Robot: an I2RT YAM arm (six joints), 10 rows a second.
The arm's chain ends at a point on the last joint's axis. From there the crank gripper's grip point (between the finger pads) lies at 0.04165 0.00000 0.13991 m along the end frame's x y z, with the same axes.
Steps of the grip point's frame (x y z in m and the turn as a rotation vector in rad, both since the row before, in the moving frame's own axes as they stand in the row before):
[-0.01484 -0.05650 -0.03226 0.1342 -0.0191 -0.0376]
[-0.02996 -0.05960 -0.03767 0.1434 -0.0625 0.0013]
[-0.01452 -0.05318 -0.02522 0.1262 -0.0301 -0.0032]
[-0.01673 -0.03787 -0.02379 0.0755 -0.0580 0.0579]
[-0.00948 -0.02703 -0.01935 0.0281 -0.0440 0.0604]
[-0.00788 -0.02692 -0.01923 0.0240 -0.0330 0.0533]
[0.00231 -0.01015 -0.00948 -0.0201 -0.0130 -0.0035]
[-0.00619 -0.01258 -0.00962 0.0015 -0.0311 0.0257]
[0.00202 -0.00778 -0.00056 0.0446 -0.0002 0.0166]
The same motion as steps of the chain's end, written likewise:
[-0.01179 -0.03622 -0.03166 0.1342 -0.0191 -0.0376]
[-0.02118 -0.03948 -0.03856 0.1434 -0.0625 0.0013]
[-0.01027 -0.03537 -0.02529 0.1262 -0.0301 -0.0032]
[-0.00880 -0.02941 -0.02566 0.0755 -0.0580 0.0579]
[-0.00333 -0.02540 -0.02103 0.0281 -0.0440 0.0604]
[-0.00327 -0.02564 -0.02051 0.0240 -0.0330 0.0533]
[0.00413 -0.01282 -0.00998 -0.0201 -0.0130 -0.0035]
[-0.00181 -0.01338 -0.01085 0.0015 -0.0311 0.0257]
[0.00200 -0.00223 -0.00044 0.0446 -0.0002 0.0166]

